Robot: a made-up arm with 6 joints. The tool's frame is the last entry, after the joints.
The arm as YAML. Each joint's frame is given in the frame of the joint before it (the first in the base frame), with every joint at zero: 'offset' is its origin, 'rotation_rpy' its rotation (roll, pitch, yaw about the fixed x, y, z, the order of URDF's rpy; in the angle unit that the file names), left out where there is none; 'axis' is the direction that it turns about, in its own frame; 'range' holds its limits. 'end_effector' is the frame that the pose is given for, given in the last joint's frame.
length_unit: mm
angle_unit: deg
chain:
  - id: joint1
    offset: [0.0, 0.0, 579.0]
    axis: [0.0, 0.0, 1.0]
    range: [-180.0, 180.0]
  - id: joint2
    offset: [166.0, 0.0, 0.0]
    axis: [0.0, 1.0, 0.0]
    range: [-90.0, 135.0]
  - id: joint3
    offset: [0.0, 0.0, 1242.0]
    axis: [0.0, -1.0, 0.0]
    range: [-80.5, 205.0]
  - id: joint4
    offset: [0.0, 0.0, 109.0]
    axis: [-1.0, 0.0, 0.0]
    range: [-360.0, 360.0]
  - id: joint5
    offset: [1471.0, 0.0, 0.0]
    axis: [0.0, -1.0, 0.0]
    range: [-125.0, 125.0]
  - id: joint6
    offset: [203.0, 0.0, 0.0]
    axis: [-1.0, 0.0, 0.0]
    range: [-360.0, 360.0]
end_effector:
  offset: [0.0, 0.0, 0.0]
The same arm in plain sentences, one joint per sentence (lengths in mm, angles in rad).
The arm has six revolute joints in a row. What follows holds with every joint at zero, and every direction is one of the base frame's.
Joint 1 is mounted 579 mm along +z from the base frame's origin and turns about +z, from -3.1416 to 3.1416 rad.
Joint 2 is mounted 166 mm along +x from joint 1 and turns about +y, from -1.5708 to 2.3562 rad.
Joint 3 is mounted 1242 mm along +z from joint 2 and turns about -y, from -1.405 to 3.5779 rad.
Joint 4 is mounted 109 mm along +z from joint 3 and turns about -x, from -6.2832 to 6.2832 rad.
Joint 5 is mounted 1471 mm along +x from joint 4 and turns about -y, from -2.1817 to 2.1817 rad.
Joint 6 is mounted 203 mm along +x from joint 5 and turns about -x, from -6.2832 to 6.2832 rad.
The tool frame, which is the frame that the pose is given for, is mounted at the same point as joint 6; its axes are parallel to the base frame's.

